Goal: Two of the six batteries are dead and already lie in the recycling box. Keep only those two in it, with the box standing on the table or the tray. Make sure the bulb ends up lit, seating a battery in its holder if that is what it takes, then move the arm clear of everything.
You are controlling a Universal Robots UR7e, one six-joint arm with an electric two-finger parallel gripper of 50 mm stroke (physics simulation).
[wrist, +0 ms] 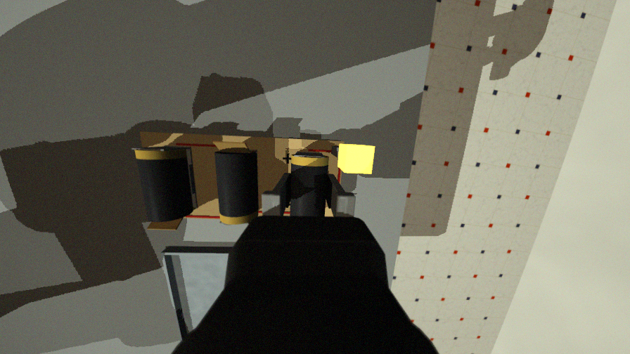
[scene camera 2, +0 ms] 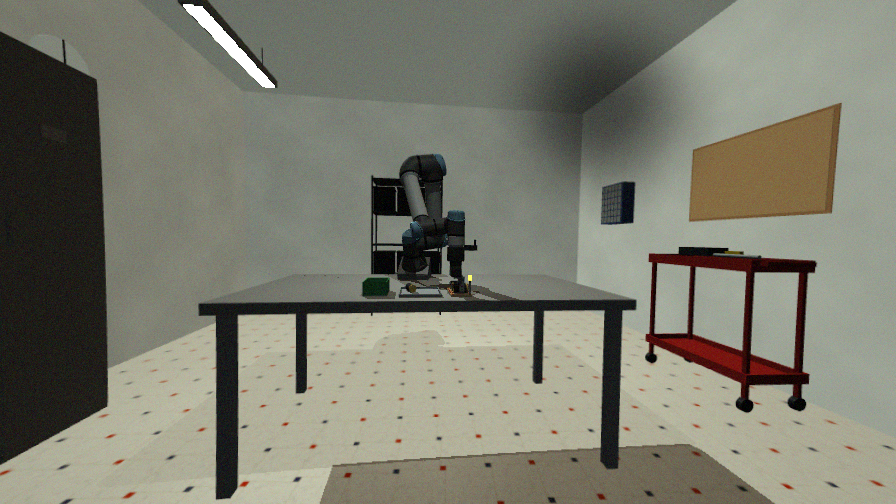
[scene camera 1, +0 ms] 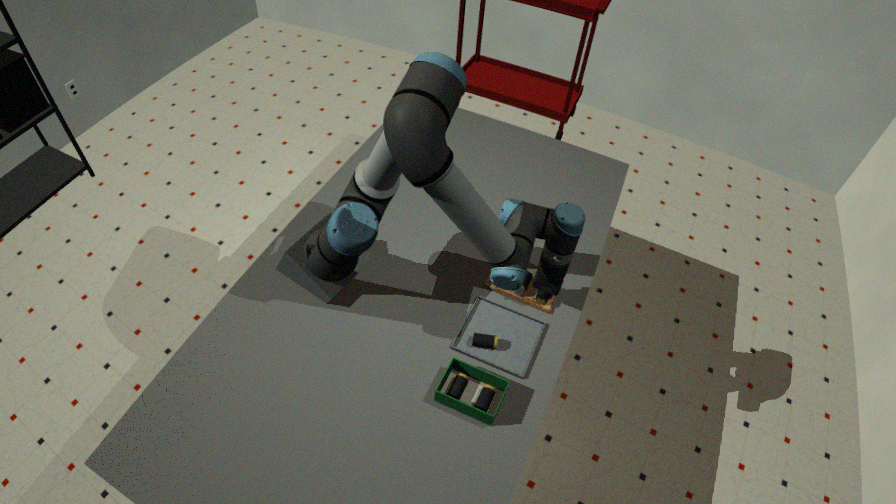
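My gripper (scene camera 1: 544, 295) (scene camera 2: 458, 285) (wrist: 308, 184) is shut on a black battery with a yellow band (wrist: 309, 175), down at the right end of the wooden holder board (scene camera 1: 521, 300) (wrist: 204, 175). Two more batteries, one at the left (wrist: 166, 187) and one in the middle (wrist: 237, 185), sit on the board. The bulb (scene camera 2: 469, 277) (wrist: 356, 159) glows bright yellow beside the held battery. The green recycling box (scene camera 1: 464, 411) (scene camera 2: 375, 287) stands on the table with two batteries (scene camera 1: 459, 385) (scene camera 1: 484, 397) inside. Another battery (scene camera 1: 483, 340) (scene camera 2: 411, 287) lies on the tray (scene camera 1: 526, 332) (wrist: 200, 290). The held battery's lower end is hidden.
The tray lies between the holder board and the green box. The grey table (scene camera 1: 350, 407) (scene camera 2: 263, 297) carries the arm's base. A red cart (scene camera 1: 520, 90) (scene camera 2: 726, 360) and a black shelf unit (scene camera 1: 55, 115) stand away from the table.
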